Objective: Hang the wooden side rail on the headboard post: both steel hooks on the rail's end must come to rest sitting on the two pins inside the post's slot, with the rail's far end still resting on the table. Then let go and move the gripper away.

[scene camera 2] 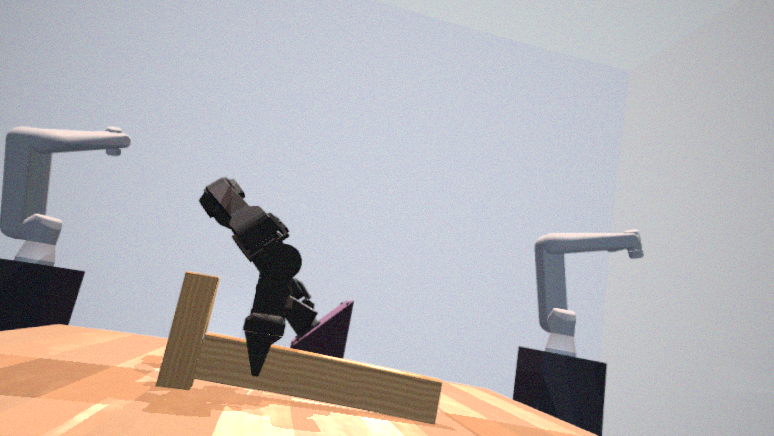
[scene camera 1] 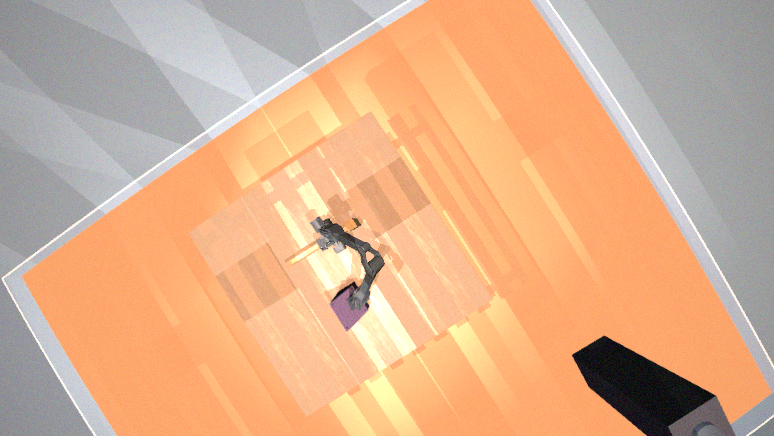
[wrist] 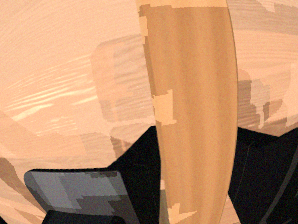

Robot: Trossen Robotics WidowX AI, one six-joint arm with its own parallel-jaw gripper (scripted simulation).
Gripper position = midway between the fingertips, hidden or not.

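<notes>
The gripper (scene camera 2: 255, 374) (wrist: 178, 128) is visible in both scene camera 2 and the wrist view. A wooden side rail (scene camera 2: 289, 372) (wrist: 192, 68) likewise appears in both. A headboard post (scene camera 2: 195, 303) can be seen in scene camera 2.
</notes>
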